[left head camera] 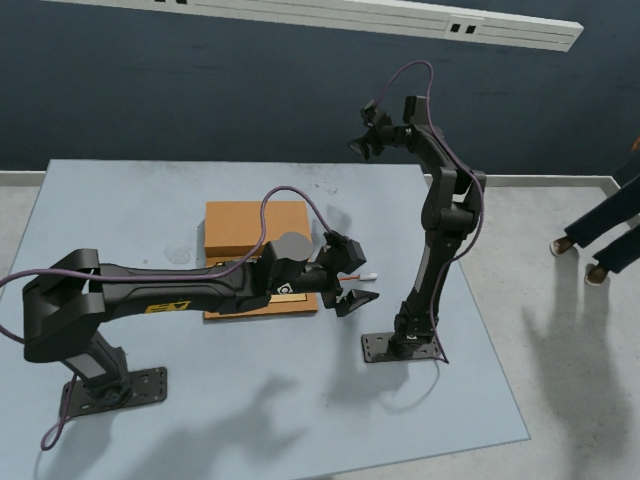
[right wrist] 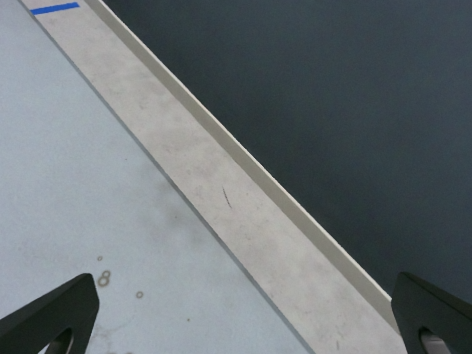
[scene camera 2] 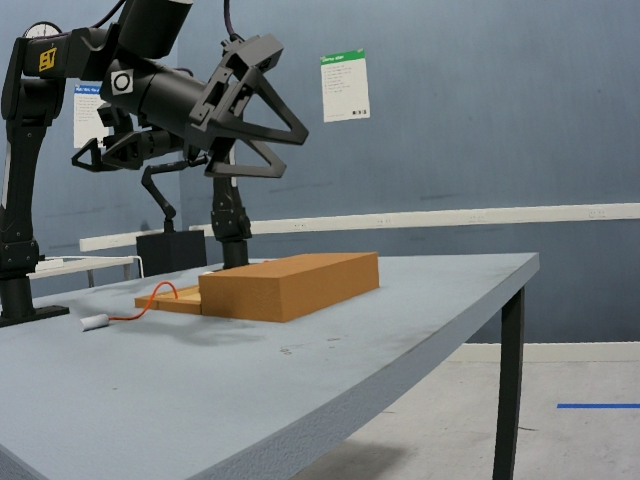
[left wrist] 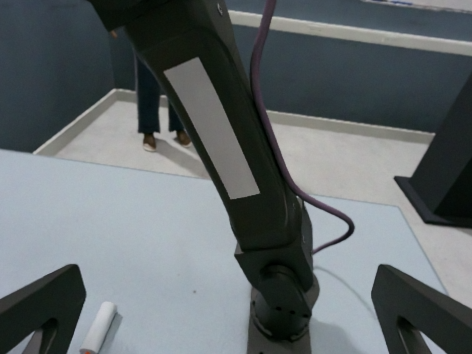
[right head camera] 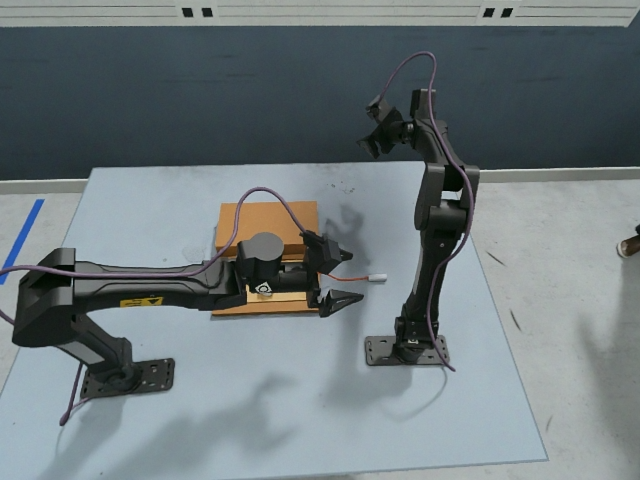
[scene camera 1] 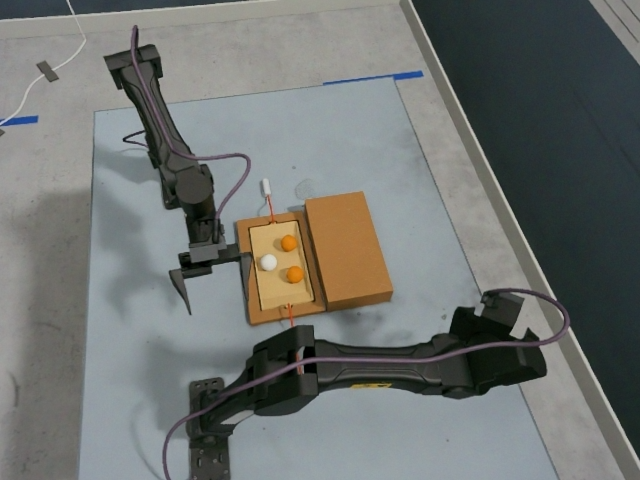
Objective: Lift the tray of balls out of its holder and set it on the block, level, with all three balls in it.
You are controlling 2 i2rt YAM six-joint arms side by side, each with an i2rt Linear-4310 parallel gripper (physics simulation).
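Observation:
The pale tray sits in the brown holder. In scene camera 1 a white ball and two orange balls, one and the other, lie in it. Orange cords with white handles leave both short sides: the left handle and the right handle lie on the table. My left gripper is open and empty above the holder's right side. My right gripper is open and empty, high toward the wall.
The brown block stands against the holder's wall side, taller than it. My left arm crosses over the holder. In scene camera 1 my right arm covers part of the right cord.

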